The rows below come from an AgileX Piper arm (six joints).
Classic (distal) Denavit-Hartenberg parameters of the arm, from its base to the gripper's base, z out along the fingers. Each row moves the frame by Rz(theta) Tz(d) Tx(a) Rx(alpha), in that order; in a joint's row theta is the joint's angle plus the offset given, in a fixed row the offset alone. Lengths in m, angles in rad.
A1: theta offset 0, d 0.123, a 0, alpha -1.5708
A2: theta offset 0.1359, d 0, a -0.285, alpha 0
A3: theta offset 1.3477, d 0, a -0.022, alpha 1.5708
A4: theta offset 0, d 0.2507, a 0, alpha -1.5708
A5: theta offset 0, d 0, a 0, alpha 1.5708
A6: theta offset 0, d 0.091, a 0, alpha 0
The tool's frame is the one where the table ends.
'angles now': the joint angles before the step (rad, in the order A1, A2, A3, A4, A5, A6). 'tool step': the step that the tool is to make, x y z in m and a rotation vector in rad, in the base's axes. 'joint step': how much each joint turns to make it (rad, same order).
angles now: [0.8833 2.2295 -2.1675 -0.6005 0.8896 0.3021]
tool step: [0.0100 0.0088 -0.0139 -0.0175 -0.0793 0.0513]
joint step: [-0.0029 0.0415 0.0001 -0.0749 -0.0955 0.0040]
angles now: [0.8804 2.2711 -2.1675 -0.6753 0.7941 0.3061]
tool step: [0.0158 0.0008 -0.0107 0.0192 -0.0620 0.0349]
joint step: [-0.0260 0.0336 0.0000 -0.0492 -0.1060 0.0167]
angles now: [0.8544 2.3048 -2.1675 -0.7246 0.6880 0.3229]
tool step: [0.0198 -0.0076 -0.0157 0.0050 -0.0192 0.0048]
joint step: [-0.0415 0.0365 -0.0001 -0.0163 -0.0698 0.0028]
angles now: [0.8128 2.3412 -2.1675 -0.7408 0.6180 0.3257]
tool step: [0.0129 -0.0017 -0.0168 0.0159 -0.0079 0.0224]
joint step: [-0.0256 0.0374 -0.0004 -0.0008 -0.0724 0.0013]
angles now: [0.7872 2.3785 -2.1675 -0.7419 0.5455 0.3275]
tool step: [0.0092 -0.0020 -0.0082 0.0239 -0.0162 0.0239]
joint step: [-0.0205 0.0210 -0.0001 -0.0008 -0.0665 0.0006]
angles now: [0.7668 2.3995 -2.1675 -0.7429 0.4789 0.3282]
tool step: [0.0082 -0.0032 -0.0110 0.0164 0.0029 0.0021]
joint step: [-0.0179 0.0233 -0.0001 -0.0011 -0.0386 0.0130]
